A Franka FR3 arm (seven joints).
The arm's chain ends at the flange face. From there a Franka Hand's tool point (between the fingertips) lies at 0.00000 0.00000 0.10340 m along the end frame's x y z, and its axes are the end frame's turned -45 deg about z.
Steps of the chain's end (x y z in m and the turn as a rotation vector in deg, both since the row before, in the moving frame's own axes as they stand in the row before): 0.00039 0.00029 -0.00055 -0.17 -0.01 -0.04; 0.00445 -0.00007 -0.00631 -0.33 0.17 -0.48; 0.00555 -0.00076 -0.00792 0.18 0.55 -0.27; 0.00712 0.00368 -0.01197 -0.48 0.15 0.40; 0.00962 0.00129 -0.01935 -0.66 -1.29 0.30; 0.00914 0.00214 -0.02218 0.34 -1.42 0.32; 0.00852 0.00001 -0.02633 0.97 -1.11 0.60
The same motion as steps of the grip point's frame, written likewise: -0.00016 0.00069 -0.00055 -0.11 -0.13 -0.04; 0.00299 0.00374 -0.00631 -0.35 -0.11 -0.48; 0.00539 0.00386 -0.00793 -0.26 0.52 -0.27; 0.00201 0.00844 -0.01197 -0.45 -0.23 0.40; 0.00340 0.00690 -0.01938 0.45 -1.38 0.30; 0.00358 0.00573 -0.02221 1.24 -0.76 0.32; 0.00585 0.00338 -0.02636 1.47 -0.10 0.60
